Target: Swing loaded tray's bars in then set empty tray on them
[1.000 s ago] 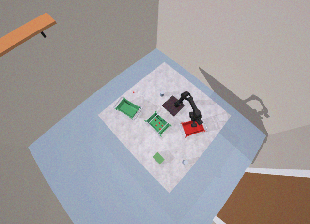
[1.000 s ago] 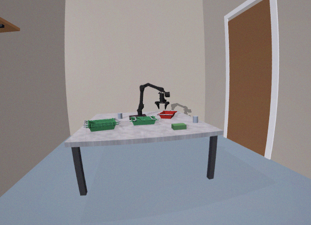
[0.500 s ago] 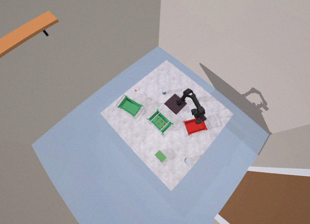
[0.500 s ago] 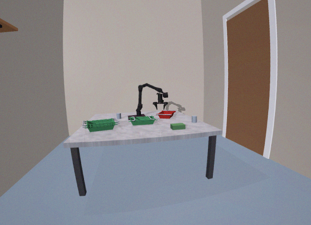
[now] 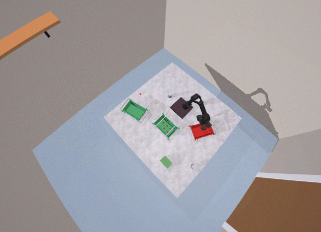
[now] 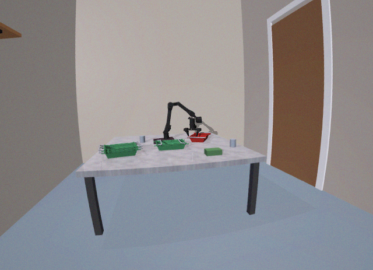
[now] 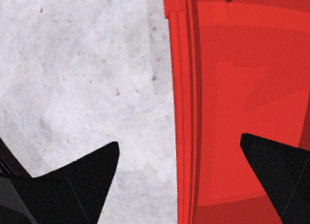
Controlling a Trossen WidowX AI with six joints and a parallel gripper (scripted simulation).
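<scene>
The red tray is 30 mm ahead of my gripper tip, 70 mm to the left of it and 10 mm above it. From my gripper tip the other things lie so: green block 600 mm ahead, 120 mm to the left, 10 mm below.
</scene>
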